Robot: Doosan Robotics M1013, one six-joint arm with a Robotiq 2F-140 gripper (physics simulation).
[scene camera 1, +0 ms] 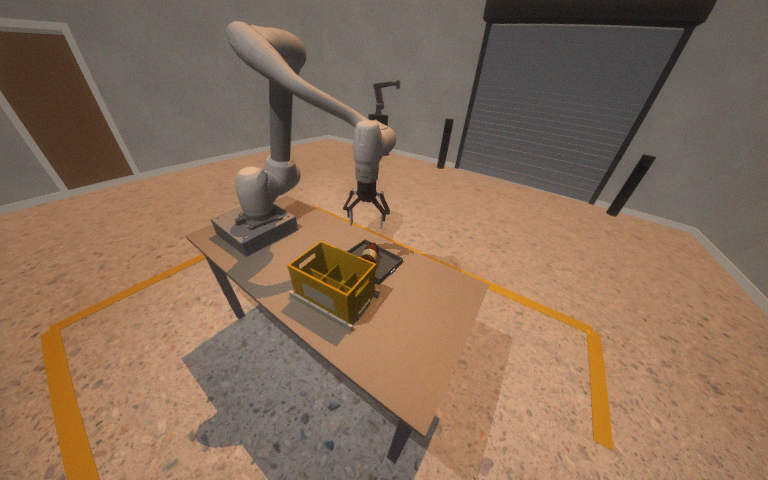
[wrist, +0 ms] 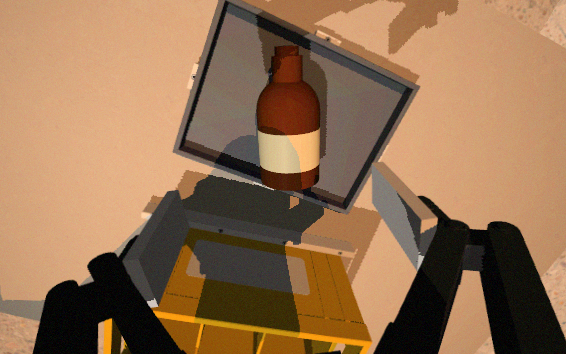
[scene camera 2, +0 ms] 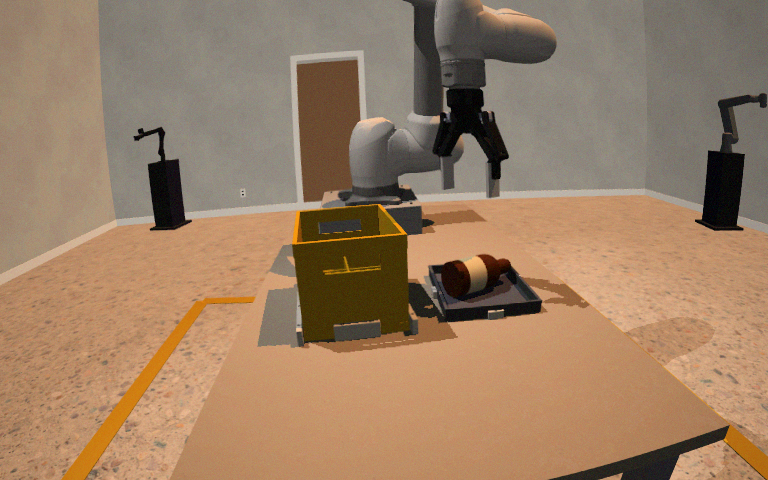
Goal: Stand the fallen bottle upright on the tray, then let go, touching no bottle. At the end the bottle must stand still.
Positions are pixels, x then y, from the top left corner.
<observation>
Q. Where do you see a brown bottle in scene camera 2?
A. At 467, 275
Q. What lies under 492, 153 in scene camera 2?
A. My gripper.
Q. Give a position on a brown bottle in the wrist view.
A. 288, 110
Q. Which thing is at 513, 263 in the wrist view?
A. My gripper.
</observation>
